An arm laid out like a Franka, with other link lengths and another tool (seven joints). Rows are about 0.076 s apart.
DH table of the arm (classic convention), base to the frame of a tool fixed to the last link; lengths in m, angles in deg. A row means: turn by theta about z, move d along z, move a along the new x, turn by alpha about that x. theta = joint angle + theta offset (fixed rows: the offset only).
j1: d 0.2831  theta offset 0  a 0  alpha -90
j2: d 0  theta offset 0  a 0  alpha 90
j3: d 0.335  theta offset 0  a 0.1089  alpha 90
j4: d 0  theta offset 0  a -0.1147  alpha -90
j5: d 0.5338  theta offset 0  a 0  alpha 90
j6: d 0  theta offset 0  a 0.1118  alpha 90
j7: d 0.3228  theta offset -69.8  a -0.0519  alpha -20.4
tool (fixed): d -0.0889  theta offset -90  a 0  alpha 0
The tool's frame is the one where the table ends.
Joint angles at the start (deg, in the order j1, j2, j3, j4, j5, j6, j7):
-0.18, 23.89, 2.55, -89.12, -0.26, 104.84, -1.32
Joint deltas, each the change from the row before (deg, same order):
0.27, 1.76, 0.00, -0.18, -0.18, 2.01, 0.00
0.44, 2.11, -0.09, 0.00, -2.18, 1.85, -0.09
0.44, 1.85, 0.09, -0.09, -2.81, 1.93, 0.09
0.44, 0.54, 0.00, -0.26, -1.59, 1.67, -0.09
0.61, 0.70, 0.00, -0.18, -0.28, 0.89, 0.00
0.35, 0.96, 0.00, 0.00, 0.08, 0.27, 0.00
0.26, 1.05, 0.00, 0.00, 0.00, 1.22, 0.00
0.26, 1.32, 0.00, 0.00, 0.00, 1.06, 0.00
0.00, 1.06, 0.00, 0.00, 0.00, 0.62, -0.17
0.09, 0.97, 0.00, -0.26, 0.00, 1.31, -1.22
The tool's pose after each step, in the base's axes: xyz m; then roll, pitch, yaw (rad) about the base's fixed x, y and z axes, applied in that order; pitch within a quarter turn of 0, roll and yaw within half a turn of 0. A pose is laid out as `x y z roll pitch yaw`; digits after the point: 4 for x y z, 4 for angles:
0.8079 -0.0049 0.1703 -3.1069 0.2185 2.8677
0.8124 -0.0074 0.1428 -3.0735 0.2243 2.8997
0.8169 -0.0089 0.1187 -3.0336 0.2356 2.9407
0.8218 -0.0072 0.1107 -3.0154 0.2557 2.9702
0.8224 0.0010 0.0997 -3.0126 0.2565 2.9854
0.8203 0.0064 0.0860 -3.0120 0.2443 2.9914
0.8217 0.0107 0.0717 -3.0147 0.2466 2.9970
0.8211 0.0150 0.0533 -3.0158 0.2416 3.0028
0.8194 0.0151 0.0385 -3.0159 0.2334 3.0065
0.8196 0.0162 0.0228 -3.0212 0.2317 3.0297

